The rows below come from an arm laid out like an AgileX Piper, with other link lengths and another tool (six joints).
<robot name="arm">
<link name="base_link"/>
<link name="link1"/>
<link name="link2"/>
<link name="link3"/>
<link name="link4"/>
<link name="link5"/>
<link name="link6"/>
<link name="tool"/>
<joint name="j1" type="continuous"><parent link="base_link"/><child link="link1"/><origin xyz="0 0 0.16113"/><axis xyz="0 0 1"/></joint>
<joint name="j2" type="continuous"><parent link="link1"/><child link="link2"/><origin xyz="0 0 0" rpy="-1.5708 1.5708 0"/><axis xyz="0 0 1"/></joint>
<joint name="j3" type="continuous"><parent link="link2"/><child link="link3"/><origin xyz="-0.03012 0.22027 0" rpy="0 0 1.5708"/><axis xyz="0 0 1"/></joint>
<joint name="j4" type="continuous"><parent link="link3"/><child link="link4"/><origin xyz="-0.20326 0.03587 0" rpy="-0.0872 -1.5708 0"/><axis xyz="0 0 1"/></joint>
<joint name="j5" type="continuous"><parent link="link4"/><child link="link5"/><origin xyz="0 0 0" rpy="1.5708 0 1.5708"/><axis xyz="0 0 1"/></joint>
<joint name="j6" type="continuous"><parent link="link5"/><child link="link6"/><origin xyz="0 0.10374 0" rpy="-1.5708 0 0"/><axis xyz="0 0 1"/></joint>
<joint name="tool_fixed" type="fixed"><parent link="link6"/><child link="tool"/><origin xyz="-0.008 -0.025 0.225" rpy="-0.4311 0 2.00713"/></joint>
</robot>
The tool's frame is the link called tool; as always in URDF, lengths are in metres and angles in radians. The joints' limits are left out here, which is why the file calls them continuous.
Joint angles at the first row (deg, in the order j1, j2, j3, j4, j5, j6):
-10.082 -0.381 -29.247 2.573 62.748 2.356
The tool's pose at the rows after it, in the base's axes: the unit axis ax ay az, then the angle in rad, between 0 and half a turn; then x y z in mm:
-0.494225 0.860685 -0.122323 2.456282 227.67 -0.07 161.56
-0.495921 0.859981 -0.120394 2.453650 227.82 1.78 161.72
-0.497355 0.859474 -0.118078 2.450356 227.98 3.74 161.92
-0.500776 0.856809 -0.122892 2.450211 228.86 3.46 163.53
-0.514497 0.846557 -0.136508 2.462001 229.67 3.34 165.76
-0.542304 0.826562 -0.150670 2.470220 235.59 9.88 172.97
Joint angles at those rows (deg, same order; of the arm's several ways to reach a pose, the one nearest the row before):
-10.081 -0.379 -29.247 2.820 62.747 2.091
-10.080 -0.379 -29.248 3.182 62.747 1.954
-10.080 -0.381 -29.248 3.567 62.749 1.870
-10.085 -0.383 -29.246 3.571 62.380 1.273
-10.085 -0.364 -29.362 3.650 61.920 -1.150
-10.078 1.500 -29.944 5.350 59.796 -5.735

